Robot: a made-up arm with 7 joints.
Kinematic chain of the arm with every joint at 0, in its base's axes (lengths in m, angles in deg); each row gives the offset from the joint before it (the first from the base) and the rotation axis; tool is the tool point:
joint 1: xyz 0 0 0.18 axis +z
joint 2: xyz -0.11 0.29 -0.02 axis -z
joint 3: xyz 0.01 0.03 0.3 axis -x
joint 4: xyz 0.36 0 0.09 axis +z
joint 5: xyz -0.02 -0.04 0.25 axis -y
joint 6: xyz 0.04 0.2 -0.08 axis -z
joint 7: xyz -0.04 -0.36 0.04 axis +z
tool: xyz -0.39 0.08 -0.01
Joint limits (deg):
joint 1: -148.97..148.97
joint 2: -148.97..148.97
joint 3: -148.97..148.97
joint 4: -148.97..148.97
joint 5: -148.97..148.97
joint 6: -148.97..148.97
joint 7: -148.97..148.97
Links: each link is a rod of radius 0.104 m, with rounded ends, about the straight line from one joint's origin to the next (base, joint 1, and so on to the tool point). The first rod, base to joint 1, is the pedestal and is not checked.
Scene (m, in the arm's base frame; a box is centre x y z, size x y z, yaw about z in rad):
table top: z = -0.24
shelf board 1: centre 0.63 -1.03 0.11 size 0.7 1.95 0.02 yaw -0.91
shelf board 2: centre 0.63 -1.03 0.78 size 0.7 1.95 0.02 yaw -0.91
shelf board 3: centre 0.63 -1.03 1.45 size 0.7 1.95 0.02 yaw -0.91
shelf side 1: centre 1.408 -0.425 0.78 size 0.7 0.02 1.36 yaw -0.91
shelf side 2: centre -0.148 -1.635 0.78 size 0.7 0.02 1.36 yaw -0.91
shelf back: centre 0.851 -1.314 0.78 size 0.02 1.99 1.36 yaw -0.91
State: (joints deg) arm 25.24 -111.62 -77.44 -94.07 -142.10 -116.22 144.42
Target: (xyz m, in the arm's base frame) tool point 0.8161 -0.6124 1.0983
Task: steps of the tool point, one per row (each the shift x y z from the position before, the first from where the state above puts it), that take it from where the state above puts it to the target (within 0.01 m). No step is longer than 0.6 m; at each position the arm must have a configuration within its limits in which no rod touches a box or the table.
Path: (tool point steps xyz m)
1: 0.4866 0.2764 0.0956
2: 0.5491 0.0206 0.0790
3: 0.4726 -0.2358 0.0553
4: 0.2729 -0.4136 0.0269
5: 0.0148 -0.4545 -0.0035
6: -0.2139 -0.3477 -0.0334
7: 0.1605 -0.1439 0.0400
8: 0.1109 -0.2052 -0.0401

